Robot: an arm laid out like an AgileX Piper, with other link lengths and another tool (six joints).
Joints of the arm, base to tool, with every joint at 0 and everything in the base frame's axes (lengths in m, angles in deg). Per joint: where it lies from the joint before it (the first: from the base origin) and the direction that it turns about. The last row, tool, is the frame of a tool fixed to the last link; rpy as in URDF.
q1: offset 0.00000 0.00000 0.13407 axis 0 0 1
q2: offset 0.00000 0.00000 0.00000 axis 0 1 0
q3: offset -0.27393 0.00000 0.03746 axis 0 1 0
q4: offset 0.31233 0.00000 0.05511 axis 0.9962 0 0.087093
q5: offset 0.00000 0.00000 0.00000 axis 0 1 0
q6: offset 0.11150 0.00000 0.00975 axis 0.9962 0 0.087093
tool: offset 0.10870 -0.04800 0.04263 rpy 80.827 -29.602 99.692
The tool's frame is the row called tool.
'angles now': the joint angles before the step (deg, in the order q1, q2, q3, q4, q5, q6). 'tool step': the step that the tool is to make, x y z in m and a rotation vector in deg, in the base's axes. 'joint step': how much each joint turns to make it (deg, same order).
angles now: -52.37 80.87 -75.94 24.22 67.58 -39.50
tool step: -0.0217 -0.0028 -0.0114 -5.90 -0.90 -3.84
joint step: -0.09 -6.49 10.05 -2.85 -9.58 0.15
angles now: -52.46 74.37 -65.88 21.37 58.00 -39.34
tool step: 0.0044 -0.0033 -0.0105 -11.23 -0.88 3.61
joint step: 1.61 -3.51 9.13 -1.24 -13.55 -8.34
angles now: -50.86 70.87 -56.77 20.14 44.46 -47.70
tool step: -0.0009 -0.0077 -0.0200 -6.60 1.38 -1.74
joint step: 2.79 -0.27 5.98 -7.45 -10.99 4.03
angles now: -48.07 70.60 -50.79 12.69 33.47 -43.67
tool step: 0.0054 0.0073 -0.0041 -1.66 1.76 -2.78
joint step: 5.30 0.01 0.80 -13.23 -1.66 15.43
